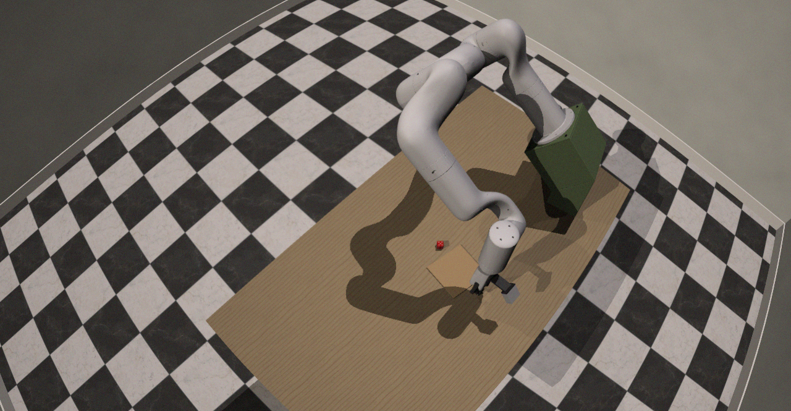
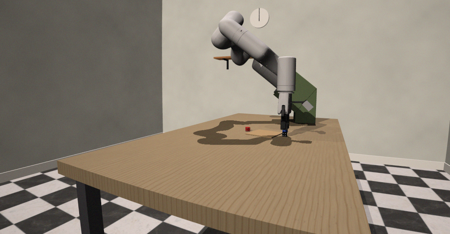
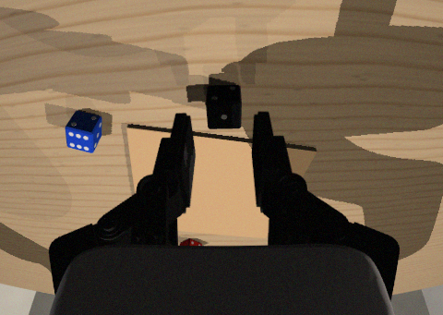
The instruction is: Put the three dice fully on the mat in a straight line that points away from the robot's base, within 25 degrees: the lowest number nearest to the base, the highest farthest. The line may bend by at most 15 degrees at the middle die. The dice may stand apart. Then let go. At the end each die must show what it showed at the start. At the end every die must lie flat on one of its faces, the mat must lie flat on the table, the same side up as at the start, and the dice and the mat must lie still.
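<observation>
My hand is 40 mm above the black die. Also, from my hand: tan mat: 20 mm behind, 100 mm to the right, 50 mm below; red die: 50 mm behind, 200 mm to the right, 40 mm below; blue die: 100 mm behind, 10 mm to the right, 40 mm below.
</observation>
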